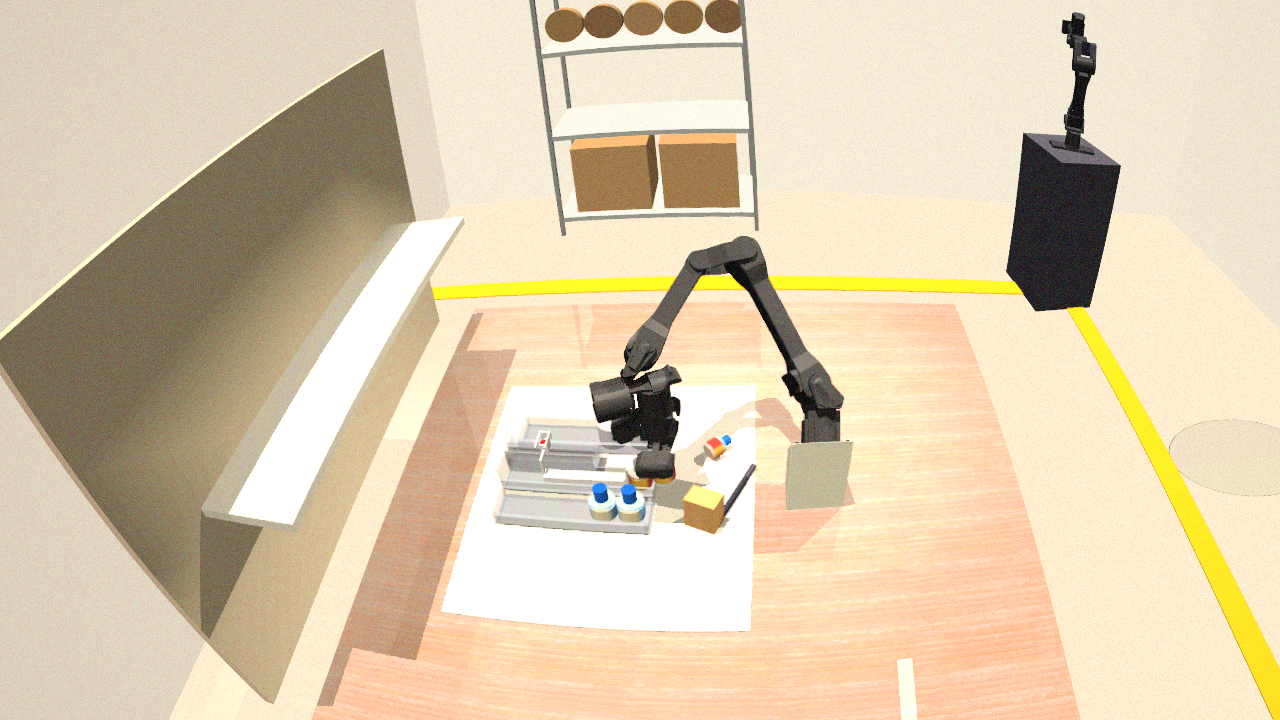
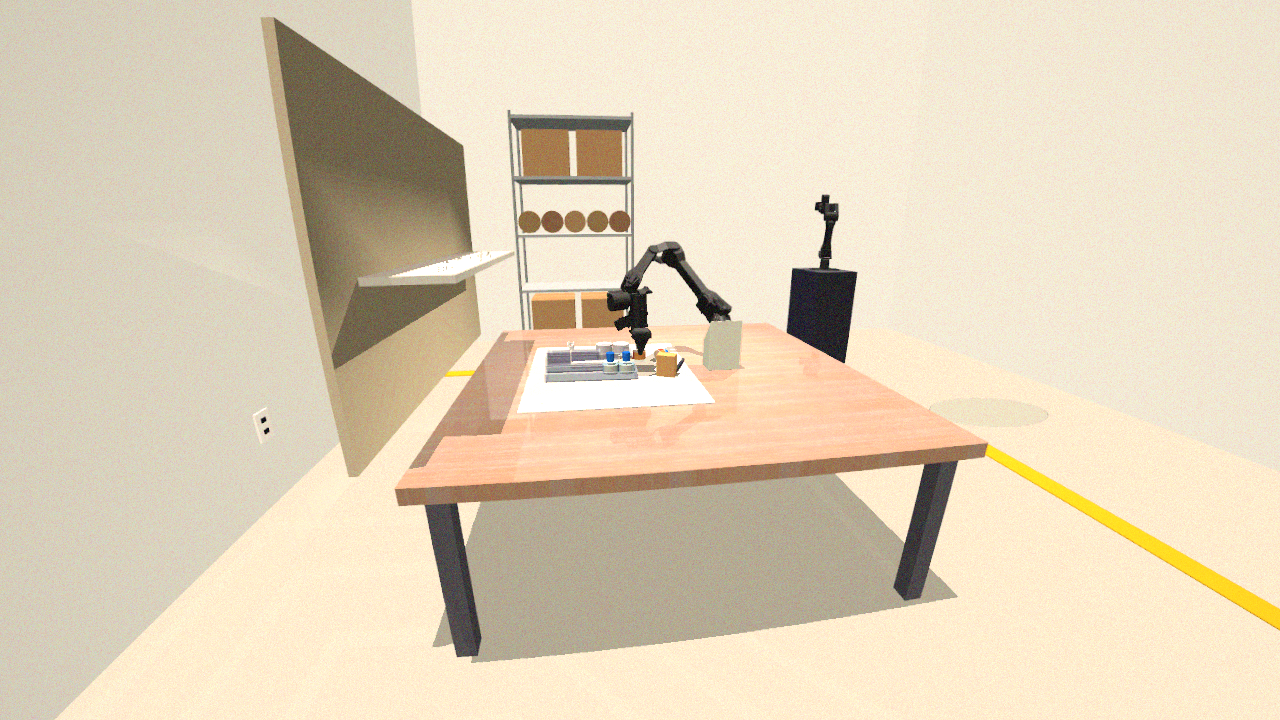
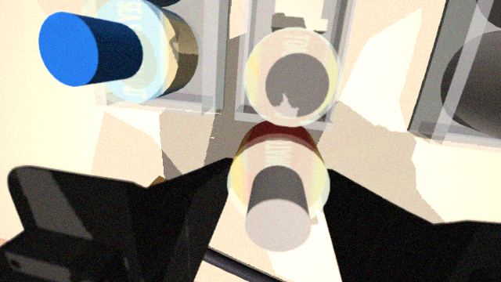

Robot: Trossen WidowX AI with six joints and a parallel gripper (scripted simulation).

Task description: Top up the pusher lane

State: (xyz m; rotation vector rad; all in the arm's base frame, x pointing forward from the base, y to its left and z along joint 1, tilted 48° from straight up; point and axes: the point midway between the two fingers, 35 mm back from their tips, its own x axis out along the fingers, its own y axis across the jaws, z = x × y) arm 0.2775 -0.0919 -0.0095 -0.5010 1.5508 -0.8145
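Now: gripper tip 7 cm past the orange box, 10 cm to the right of it and 2 cm above it. From my gripper tip the other things lie so: blue-lidded jar (11 cm behind, 8 cm to the right, 3 cm below); black rod (13 cm behind, 3 cm to the left, 5 cm below); lane rack (19 cm ahead, 6 cm to the right, 3 cm below).
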